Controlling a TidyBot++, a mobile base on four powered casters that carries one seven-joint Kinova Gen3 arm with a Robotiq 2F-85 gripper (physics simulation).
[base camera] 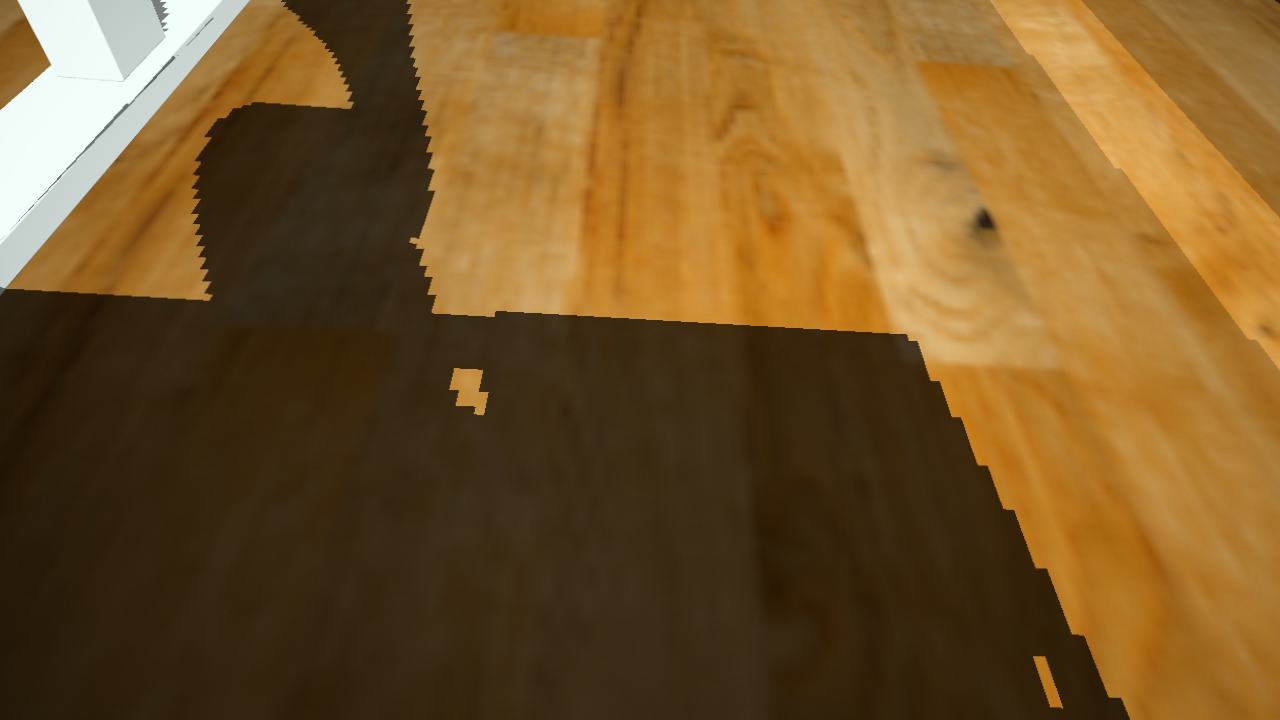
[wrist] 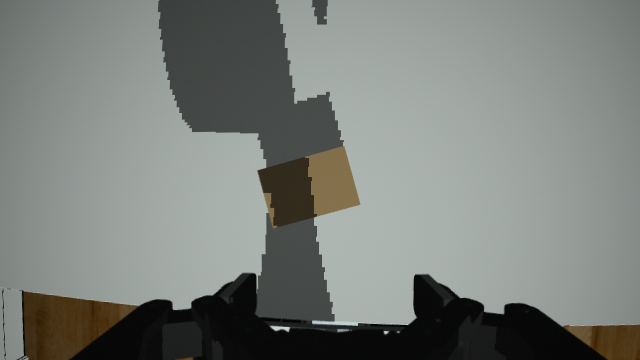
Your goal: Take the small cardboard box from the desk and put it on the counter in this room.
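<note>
The small cardboard box point(wrist: 332, 182) lies on the pale desk point(wrist: 475, 150) near the middle of the wrist view, turned slightly, with the arm's shadow across its left part. My gripper point(wrist: 334, 292) is open and empty, its two black fingers at the bottom of the wrist view. The box is ahead of the fingertips in that view, a little left of the midline between them, and apart from them. How high the fingers are above the desk is hard to tell. The counter does not show in either view.
The desk's edge crosses the bottom of the wrist view, with wooden floor point(wrist: 75, 312) point(base camera: 680, 179) beyond it. In the base camera view a white frame with a post point(base camera: 89, 35) stands at the upper left, and a large dark shadow covers the near floor.
</note>
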